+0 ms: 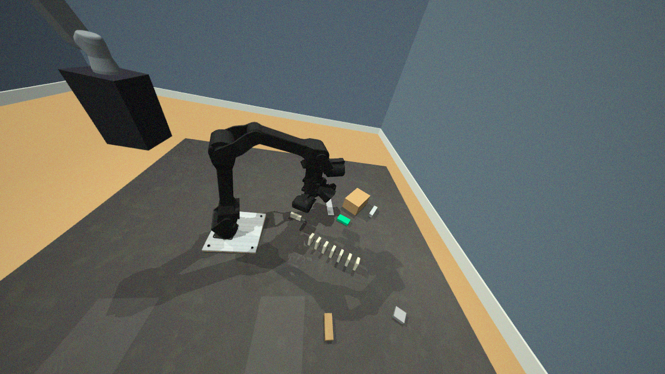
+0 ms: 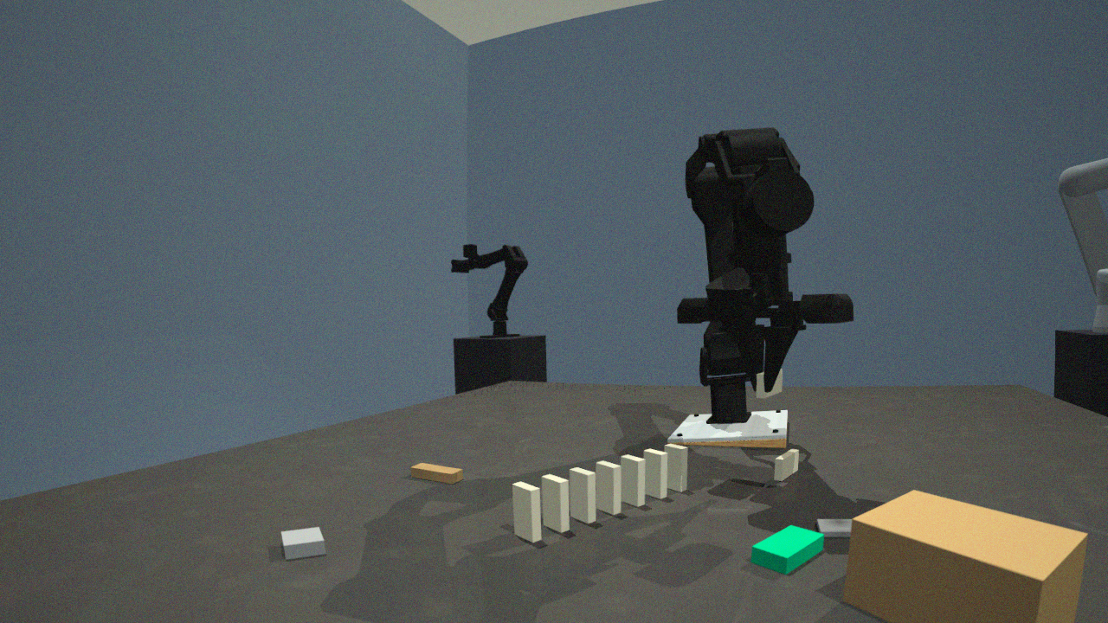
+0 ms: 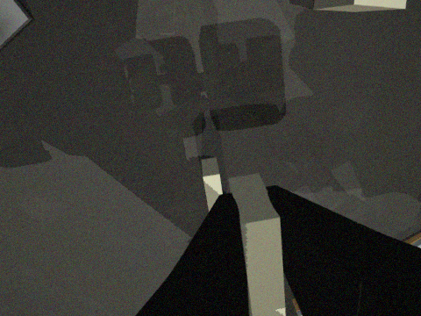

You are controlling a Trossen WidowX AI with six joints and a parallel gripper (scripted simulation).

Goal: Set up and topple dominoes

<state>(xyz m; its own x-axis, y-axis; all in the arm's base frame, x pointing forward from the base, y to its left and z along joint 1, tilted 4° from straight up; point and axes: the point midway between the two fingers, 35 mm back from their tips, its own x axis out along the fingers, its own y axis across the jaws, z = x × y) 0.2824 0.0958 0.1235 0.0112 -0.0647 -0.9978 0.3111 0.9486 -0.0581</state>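
The flat grey strip lies 130 mm to the left of my gripper tip, 100 mm below it and 100 mm ahead of it. The rest, counted from my gripper tip: green block 170 mm ahead, 100 mm below, 50 mm to the left; tan box 240 mm ahead, 160 mm to the left, 80 mm below; tan bar 360 mm to the right, 110 mm ahead, 100 mm below.
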